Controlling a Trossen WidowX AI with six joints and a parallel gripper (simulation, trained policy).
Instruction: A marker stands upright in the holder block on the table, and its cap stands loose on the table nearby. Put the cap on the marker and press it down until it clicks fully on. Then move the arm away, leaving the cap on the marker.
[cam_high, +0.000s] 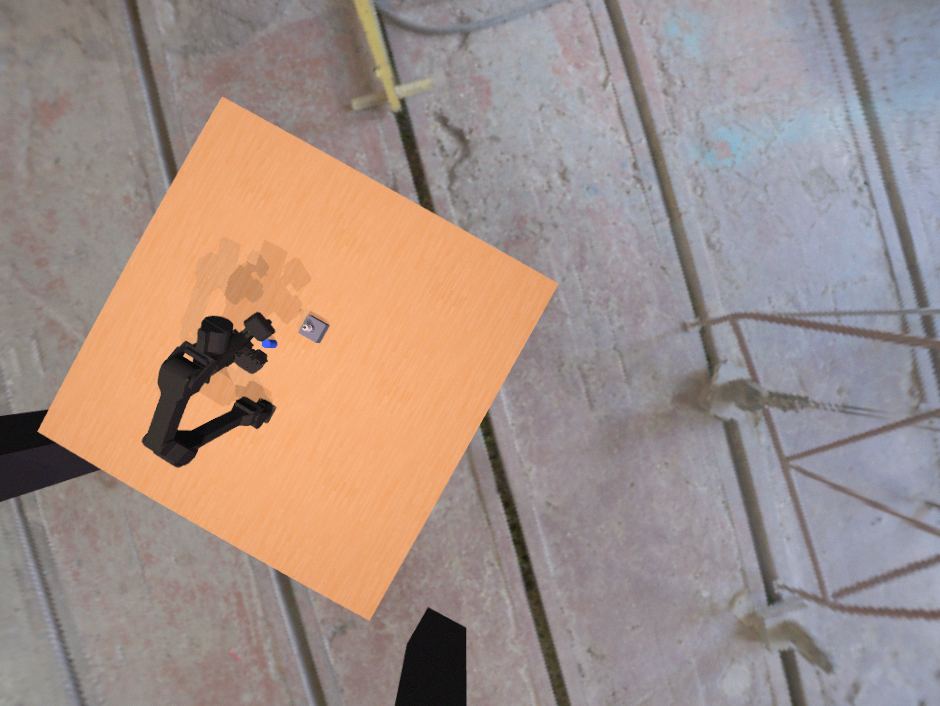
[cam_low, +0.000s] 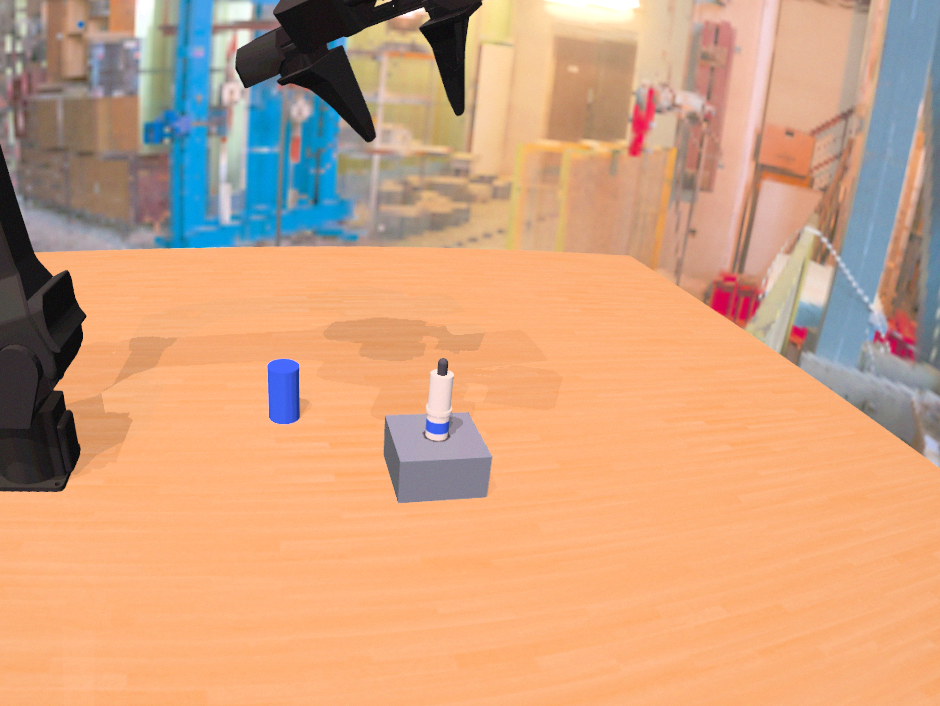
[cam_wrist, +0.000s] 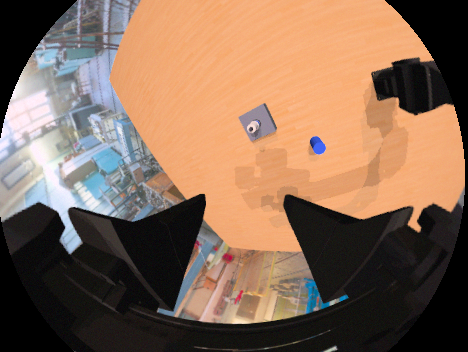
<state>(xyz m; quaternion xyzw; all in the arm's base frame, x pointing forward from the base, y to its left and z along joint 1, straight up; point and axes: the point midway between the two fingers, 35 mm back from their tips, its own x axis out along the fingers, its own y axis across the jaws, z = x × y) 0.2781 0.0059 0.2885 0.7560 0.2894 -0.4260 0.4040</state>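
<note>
Now: gripper tip 8 cm past the blue cap, 7 cm to the right of it and 23 cm above it. Round my gripper tip: grey holder block (3 cm ahead, 3 cm to the right, 24 cm below).
</note>
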